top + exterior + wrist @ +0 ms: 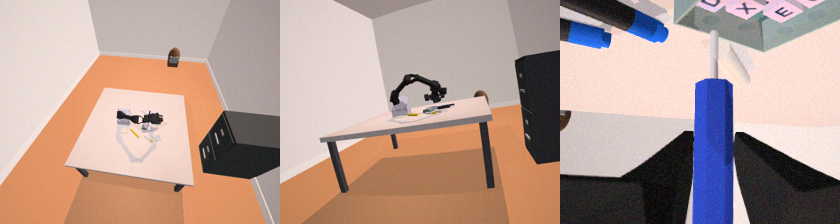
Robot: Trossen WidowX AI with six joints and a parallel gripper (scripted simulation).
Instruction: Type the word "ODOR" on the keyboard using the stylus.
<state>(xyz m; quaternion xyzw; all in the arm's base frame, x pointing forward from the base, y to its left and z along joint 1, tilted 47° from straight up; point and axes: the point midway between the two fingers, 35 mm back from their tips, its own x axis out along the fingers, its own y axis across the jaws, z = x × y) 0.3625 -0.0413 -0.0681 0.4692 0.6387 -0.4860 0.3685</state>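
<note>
Now: the black marker 90 mm ahead of my gripper tip, 80 mm to the right of it and 80 mm below it. The rest, counted from my gripper tip: notepad (320 mm behind, 200 mm to the right, 80 mm below); blue stylus (10 mm below); yellow pencil (240 mm to the right, 180 mm behind, 80 mm below).
</note>
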